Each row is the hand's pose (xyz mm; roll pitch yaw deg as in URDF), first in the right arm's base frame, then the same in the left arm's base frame.
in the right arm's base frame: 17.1 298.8 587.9 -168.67 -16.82 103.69
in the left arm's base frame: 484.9 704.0 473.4 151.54 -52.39 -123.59
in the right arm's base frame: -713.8 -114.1 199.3 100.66 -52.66 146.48
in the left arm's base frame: 621.0 140.7 -247.7 30.71 -40.95 -50.88
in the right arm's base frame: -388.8 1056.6 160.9 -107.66 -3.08 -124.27
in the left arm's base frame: -230.1 80.1 618.1 -123.35 42.03 -21.60
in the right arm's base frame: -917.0 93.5 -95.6 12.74 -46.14 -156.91
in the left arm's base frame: 314.0 -117.4 -350.1 -21.10 -8.72 -31.72
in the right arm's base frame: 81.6 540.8 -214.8 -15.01 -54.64 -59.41
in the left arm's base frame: -274.6 689.4 112.8 20.21 -15.90 26.96
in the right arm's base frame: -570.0 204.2 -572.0 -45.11 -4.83 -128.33
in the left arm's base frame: -181.4 177.3 -515.4 -63.95 39.15 -26.01
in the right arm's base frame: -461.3 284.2 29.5 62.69 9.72 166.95
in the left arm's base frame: 186.0 254.9 -26.5 14.60 10.49 -93.64
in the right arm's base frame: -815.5 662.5 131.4 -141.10 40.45 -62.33
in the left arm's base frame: 92.9 -200.5 224.2 -70.39 55.88 102.19
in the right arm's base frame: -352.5 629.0 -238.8 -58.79 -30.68 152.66
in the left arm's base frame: -256.4 249.6 57.3 -112.92 -26.37 -71.54
